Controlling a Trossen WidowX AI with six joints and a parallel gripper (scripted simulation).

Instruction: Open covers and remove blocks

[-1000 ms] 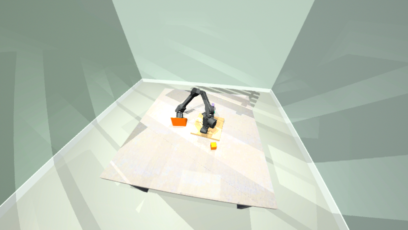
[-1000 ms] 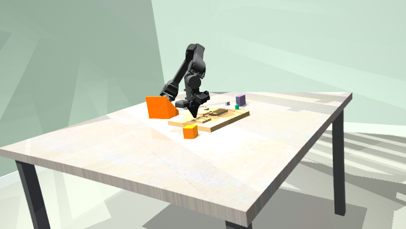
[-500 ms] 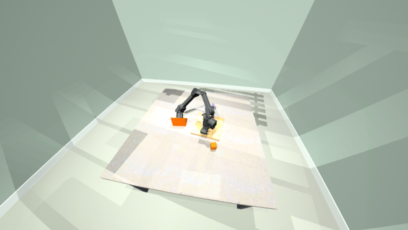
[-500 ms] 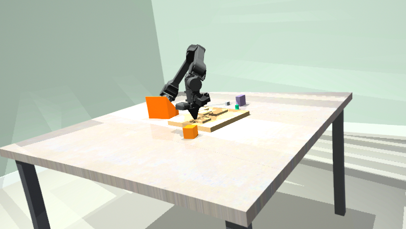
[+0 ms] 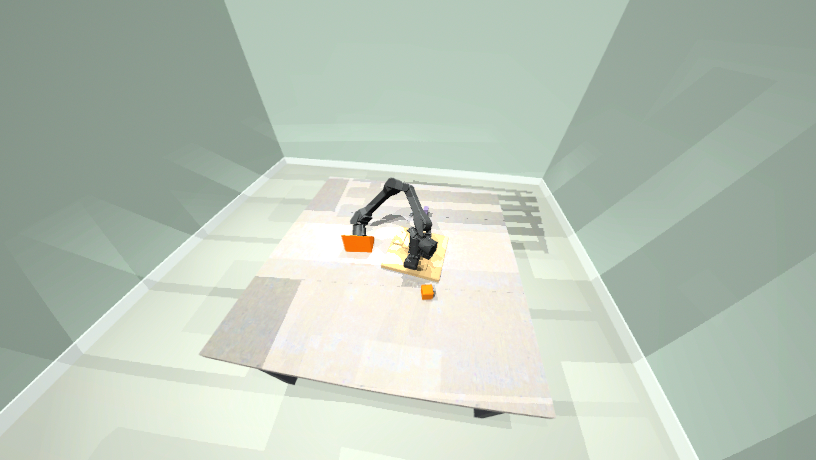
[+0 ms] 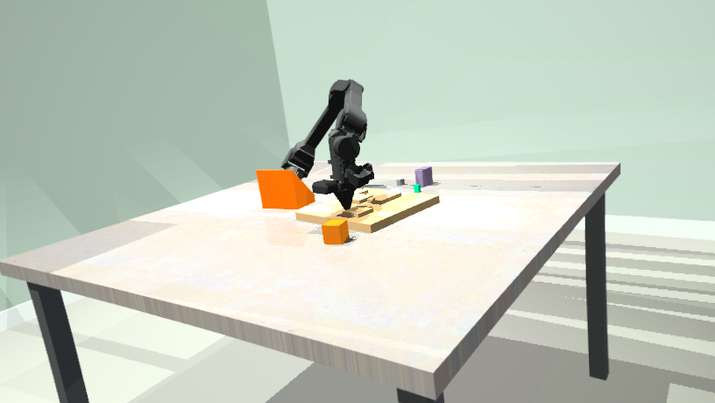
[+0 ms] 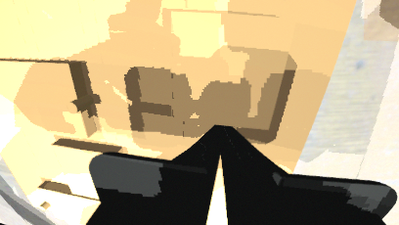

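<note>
Now: gripper tip 150 mm to the left of the orange cube and 70 mm short of it. From my gripper tip the other things lie so: grey block 390 mm to the left, 60 mm behind, 20 mm below; then purple block 400 mm to the left, 30 mm ahead; then green block 300 mm to the left, 50 mm ahead, 10 mm below.
</note>
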